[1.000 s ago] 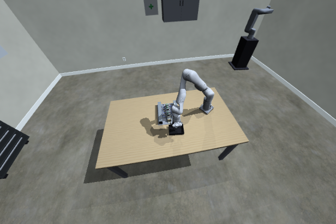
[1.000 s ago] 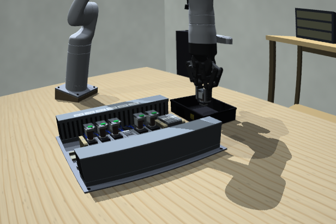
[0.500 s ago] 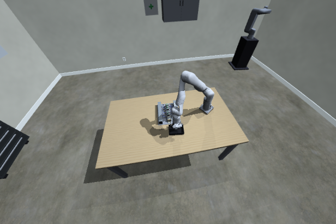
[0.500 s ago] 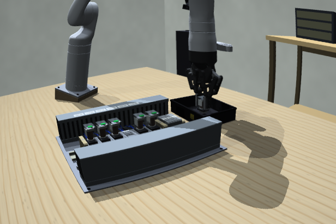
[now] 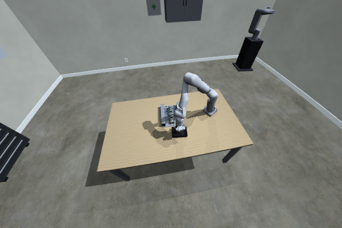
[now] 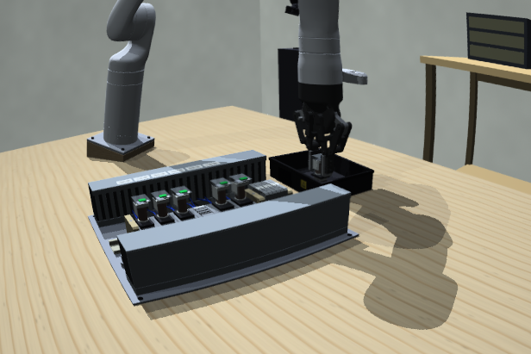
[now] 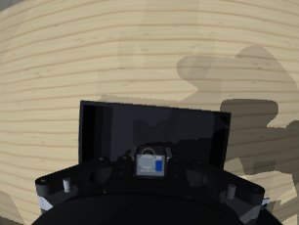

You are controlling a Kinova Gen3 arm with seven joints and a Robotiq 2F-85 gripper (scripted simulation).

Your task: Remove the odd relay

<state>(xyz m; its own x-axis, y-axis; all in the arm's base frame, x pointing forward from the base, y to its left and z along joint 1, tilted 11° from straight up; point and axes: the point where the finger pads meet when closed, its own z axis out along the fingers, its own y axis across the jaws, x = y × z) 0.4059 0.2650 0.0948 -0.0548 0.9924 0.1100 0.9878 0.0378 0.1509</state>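
Right now the relay is 1 cm below my hand. Round my hand: black parts tray 2 cm below.
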